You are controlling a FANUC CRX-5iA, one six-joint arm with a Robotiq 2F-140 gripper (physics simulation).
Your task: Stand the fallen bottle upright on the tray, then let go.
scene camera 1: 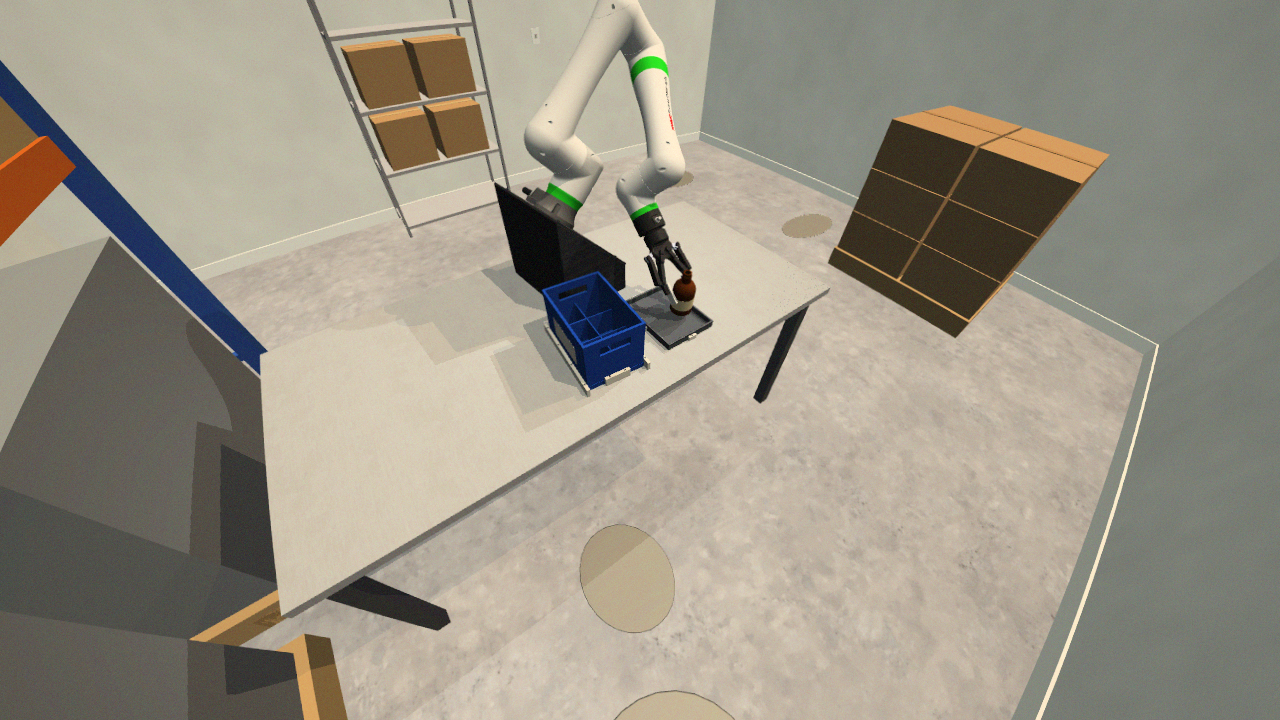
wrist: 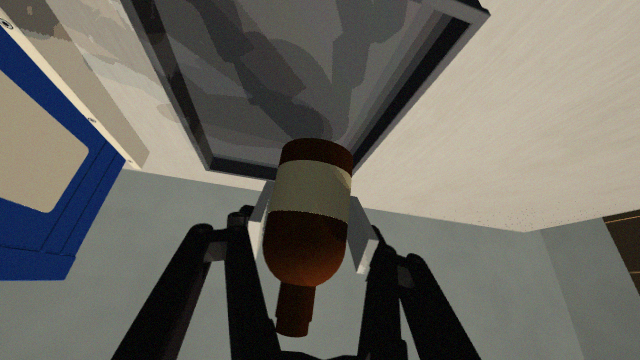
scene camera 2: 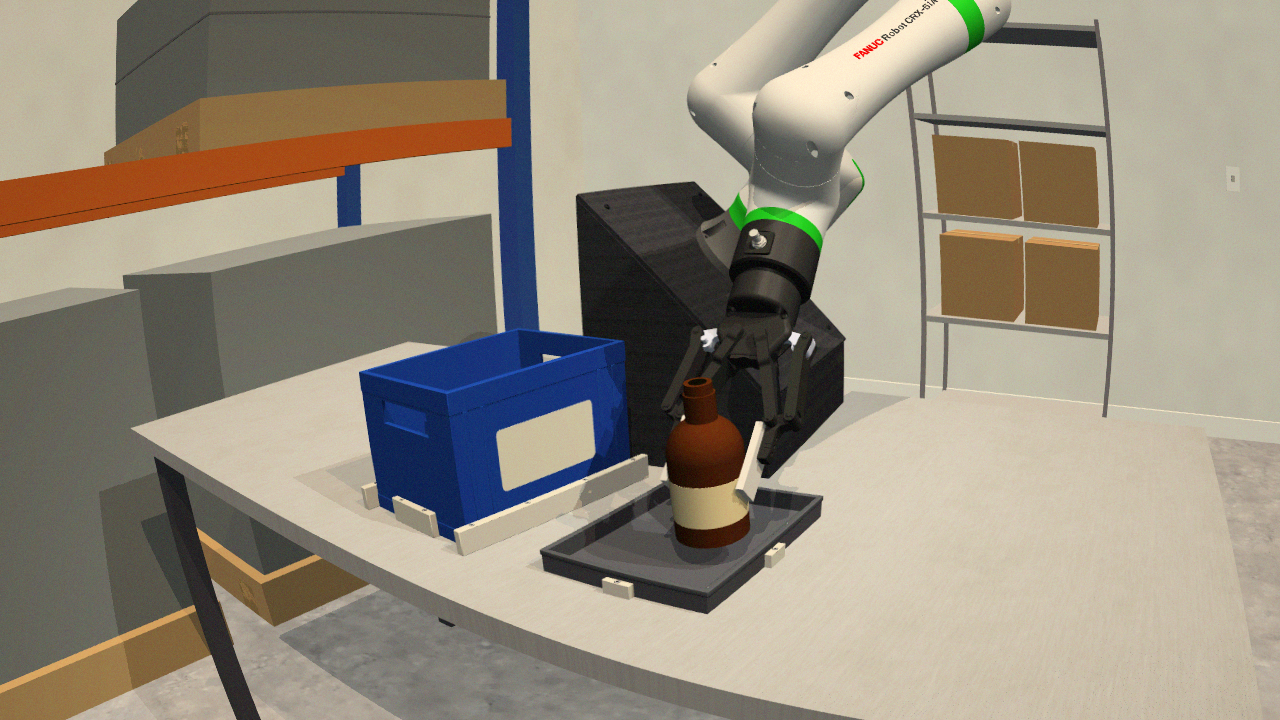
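Pixels of known places: gripper, fingertip midpoint: [scene camera 1: 683, 298] [wrist: 309, 202] [scene camera 2: 706, 491]; arm's base at its link origin: [scene camera 1: 553, 217].
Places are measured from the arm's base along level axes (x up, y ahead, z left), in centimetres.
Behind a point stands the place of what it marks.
The brown bottle [scene camera 1: 683, 293] @[x -10.3, y 49.7, z 11.7 cm] [scene camera 2: 707, 452] @[x -10.1, y 50.8, z 16.2 cm] [wrist: 307, 245] @[x -10.5, y 44.1, z 14.8 cm] with a cream label is about upright, neck up, inside the rim of the dark grey tray [scene camera 1: 656, 324] @[x -22.9, y 44.8, z 5.7 cm] [scene camera 2: 608, 548] @[x -22.9, y 48.5, z 4.0 cm] [wrist: 225, 125] @[x -22.9, y 47.4, z 4.6 cm]. In scene camera 2 its base appears at the tray floor; whether it rests fully there or sits a hair above, I cannot tell. My gripper [scene camera 1: 682, 288] @[x -15.1, y 47.9, z 14.7 cm] [scene camera 2: 709, 467] @[x -15.1, y 47.9, z 14.7 cm] [wrist: 309, 202] @[x -15.1, y 47.9, z 14.7 cm] is shut on the bottle, with pale pads on both sides of the body at the label. In scene camera 2 one pad is mostly hidden behind the bottle.
A blue divided crate [scene camera 1: 613, 360] @[x -15.2, y 52.2, z -19.8 cm] [scene camera 2: 416, 474] @[x -16.5, y 52.6, z -18.1 cm] [wrist: 30, 227] @[x -10.0, y 47.5, z -8.5 cm] stands beside the tray, with a pale guide strip [scene camera 2: 554, 504] @[x -21.6, y 42.5, z -6.1 cm] between them. Small pale blocks edge the tray. The black arm pedestal [scene camera 1: 528, 241] @[x -2.6, y 3.3, z -12.6 cm] [scene camera 2: 617, 313] @[x -3.8, y 22.3, z -7.6 cm] stands behind, on the table [scene camera 1: 375, 447] @[x -23.4, y 26.8, z -79.8 cm] [scene camera 2: 1029, 537] @[x -23.4, y 35.8, z 49.4 cm].
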